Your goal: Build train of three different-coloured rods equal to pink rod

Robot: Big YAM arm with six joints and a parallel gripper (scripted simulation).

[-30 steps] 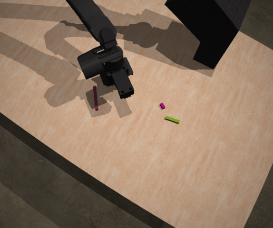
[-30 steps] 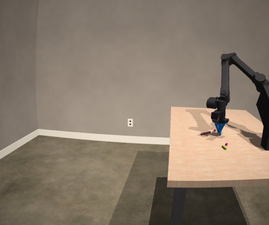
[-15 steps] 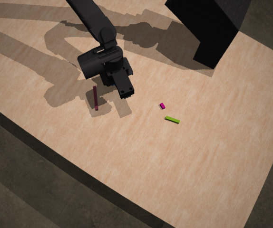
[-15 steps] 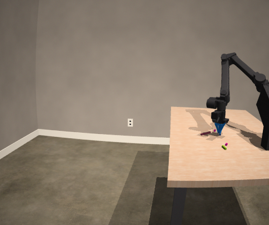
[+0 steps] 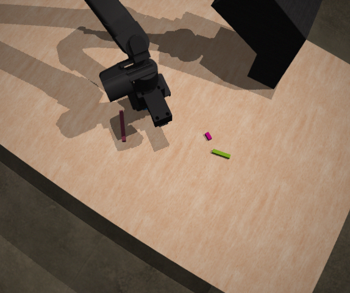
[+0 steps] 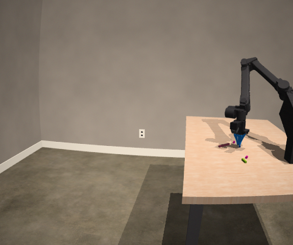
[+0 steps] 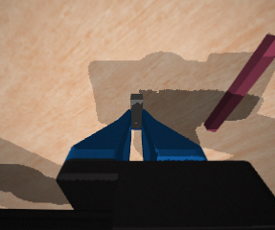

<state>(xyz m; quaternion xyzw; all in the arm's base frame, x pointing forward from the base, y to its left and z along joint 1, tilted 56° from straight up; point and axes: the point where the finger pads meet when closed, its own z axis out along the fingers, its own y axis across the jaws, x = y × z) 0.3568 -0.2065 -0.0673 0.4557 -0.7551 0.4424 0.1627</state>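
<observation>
My gripper is now 20 mm above the blue rod, 10 mm to the left of it and 10 mm past it. Also, from my hand: grey rod 10 mm below; pink rod 90 mm ahead, 30 mm to the right, 20 mm below; lime rod 240 mm to the left, 20 mm below.
</observation>
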